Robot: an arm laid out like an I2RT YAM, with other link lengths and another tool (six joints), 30 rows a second.
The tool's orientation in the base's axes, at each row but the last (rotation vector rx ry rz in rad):
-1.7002 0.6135 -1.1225
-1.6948 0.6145 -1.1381
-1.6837 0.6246 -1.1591
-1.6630 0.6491 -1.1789
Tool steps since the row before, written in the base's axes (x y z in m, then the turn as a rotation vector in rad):
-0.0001 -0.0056 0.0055 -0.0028 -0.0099 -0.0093
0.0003 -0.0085 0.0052 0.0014 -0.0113 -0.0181
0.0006 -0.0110 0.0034 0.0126 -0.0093 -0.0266
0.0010 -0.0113 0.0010 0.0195 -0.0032 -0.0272
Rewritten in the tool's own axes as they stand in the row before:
0.0066 -0.0028 -0.0032 0.0030 0.0122 -0.0059
0.0091 -0.0013 -0.0039 0.0023 0.0212 -0.0020
0.0106 0.0014 -0.0044 0.0019 0.0292 0.0097
0.0101 0.0037 -0.0037 -0.0007 0.0281 0.0185

